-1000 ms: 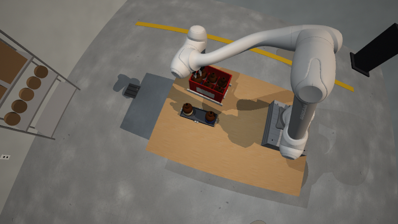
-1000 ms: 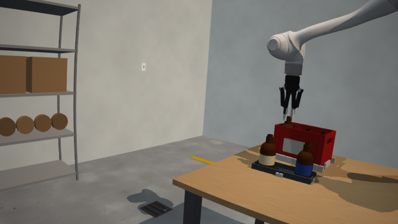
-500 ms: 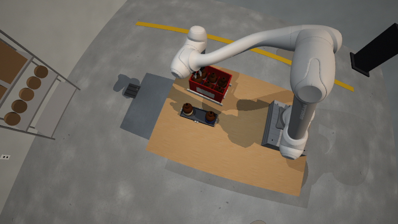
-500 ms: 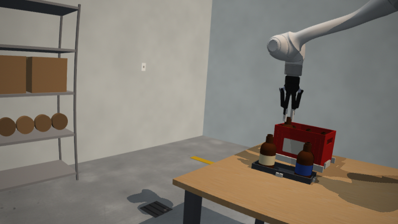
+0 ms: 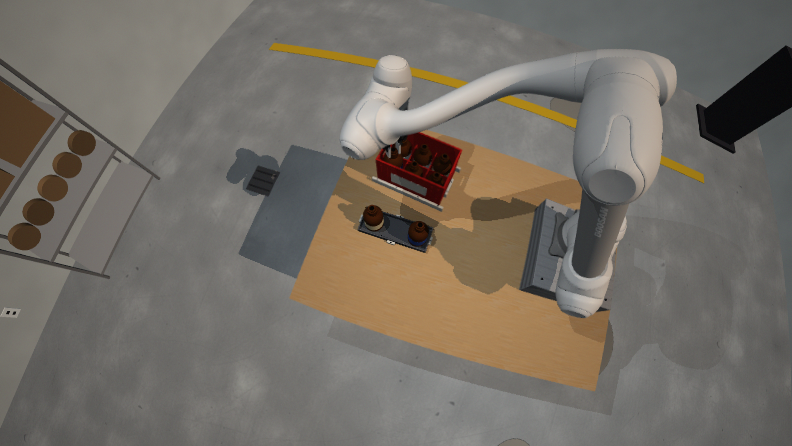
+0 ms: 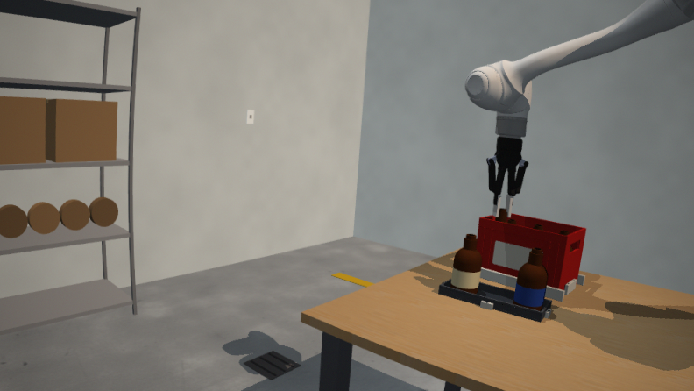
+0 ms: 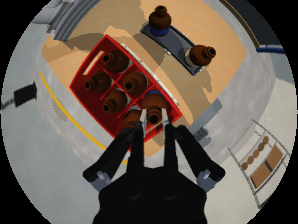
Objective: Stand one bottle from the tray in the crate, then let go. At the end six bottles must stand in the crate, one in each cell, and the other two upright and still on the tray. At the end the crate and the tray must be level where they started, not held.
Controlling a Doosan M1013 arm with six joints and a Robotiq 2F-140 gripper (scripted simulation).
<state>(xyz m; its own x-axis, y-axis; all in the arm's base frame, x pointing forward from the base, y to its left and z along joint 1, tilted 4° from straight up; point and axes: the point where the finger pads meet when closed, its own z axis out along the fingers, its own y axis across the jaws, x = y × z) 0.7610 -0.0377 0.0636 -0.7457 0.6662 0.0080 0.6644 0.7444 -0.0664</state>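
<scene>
Right now my hand is 90 mm above the glass bottle. Also, from my hand: dark tray: 100 mm behind, 220 mm to the left, 200 mm below; then red crate: 90 mm behind, 40 mm to the right, 130 mm below.
</scene>
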